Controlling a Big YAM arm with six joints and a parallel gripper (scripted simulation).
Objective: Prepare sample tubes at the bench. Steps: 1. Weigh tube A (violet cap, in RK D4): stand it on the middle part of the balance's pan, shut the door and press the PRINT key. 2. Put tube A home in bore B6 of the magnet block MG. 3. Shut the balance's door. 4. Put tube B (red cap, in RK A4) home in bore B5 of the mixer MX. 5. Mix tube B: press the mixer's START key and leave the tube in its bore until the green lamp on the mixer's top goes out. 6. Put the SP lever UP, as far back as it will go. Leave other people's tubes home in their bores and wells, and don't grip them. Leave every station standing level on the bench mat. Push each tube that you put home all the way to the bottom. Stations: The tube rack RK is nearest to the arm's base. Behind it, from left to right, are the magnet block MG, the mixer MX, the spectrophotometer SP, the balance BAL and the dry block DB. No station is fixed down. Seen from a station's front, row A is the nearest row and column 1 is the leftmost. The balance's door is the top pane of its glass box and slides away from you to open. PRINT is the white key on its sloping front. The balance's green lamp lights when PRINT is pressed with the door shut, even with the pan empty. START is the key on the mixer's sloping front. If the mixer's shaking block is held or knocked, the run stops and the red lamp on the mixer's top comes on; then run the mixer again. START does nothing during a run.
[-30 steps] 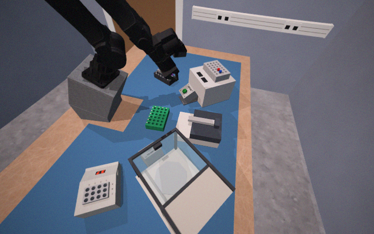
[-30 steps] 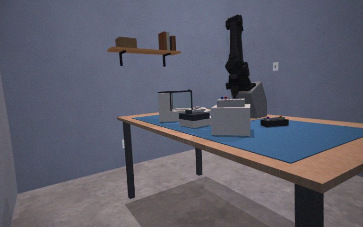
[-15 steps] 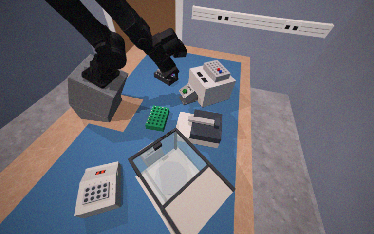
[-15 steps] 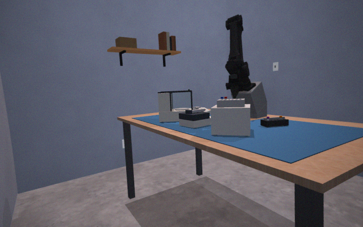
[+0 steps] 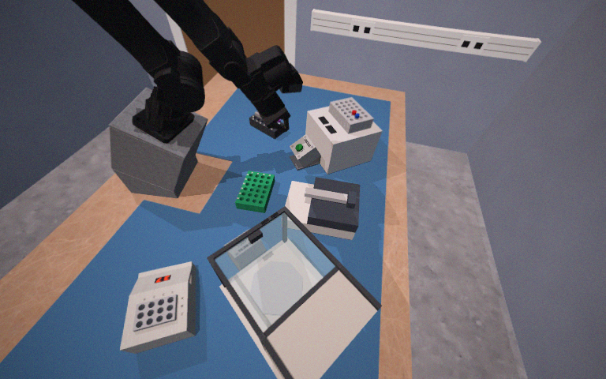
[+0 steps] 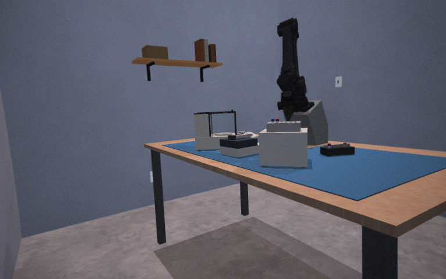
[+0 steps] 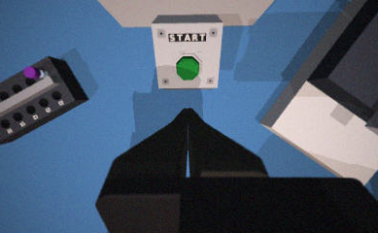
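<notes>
My hand is 90 mm above the green start key, 40 mm short of it and 30 mm to the right of it. From my hand the other things lie so: blue-capped tube (190 mm ahead, 110 mm to the left); green rack RK (150 mm to the right, 140 mm below, 40 mm behind); grey shaking block (160 mm ahead, 150 mm to the left, 10 mm below).
</notes>
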